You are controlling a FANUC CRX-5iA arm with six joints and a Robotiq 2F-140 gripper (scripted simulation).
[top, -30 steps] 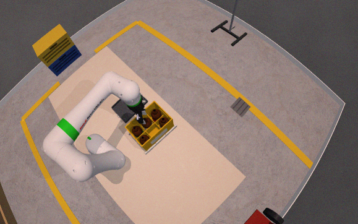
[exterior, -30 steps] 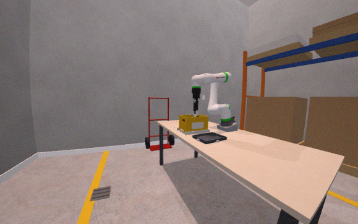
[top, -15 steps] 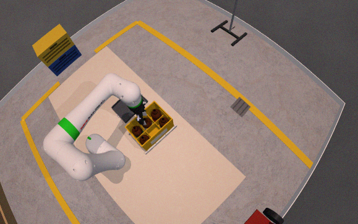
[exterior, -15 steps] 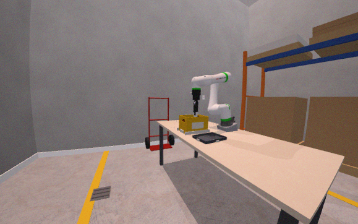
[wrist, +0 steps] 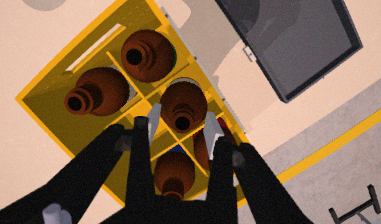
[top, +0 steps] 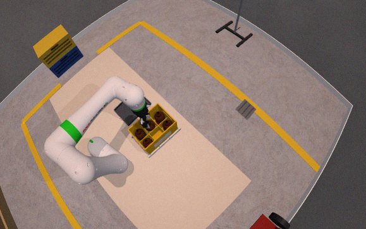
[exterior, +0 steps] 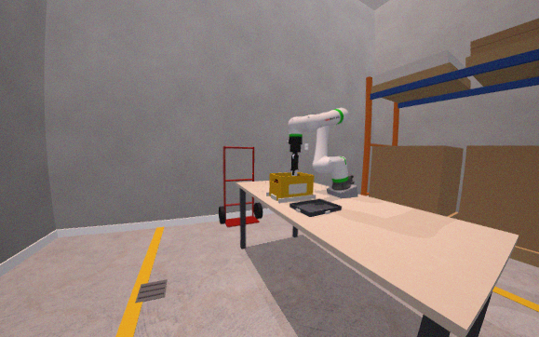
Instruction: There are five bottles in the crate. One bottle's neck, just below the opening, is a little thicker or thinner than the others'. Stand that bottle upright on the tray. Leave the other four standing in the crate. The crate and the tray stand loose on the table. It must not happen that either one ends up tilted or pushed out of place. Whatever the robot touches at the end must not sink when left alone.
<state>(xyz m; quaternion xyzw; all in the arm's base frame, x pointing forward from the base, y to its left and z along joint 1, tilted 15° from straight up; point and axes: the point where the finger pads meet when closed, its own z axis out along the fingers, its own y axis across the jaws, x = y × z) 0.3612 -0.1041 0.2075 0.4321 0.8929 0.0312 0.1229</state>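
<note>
My hand is 90 mm above the brown bottle. From my hand the other things lie so: yellow crate 40 mm to the right, 90 mm below; dark tray 30 mm ahead, 250 mm to the left, 160 mm below.
</note>
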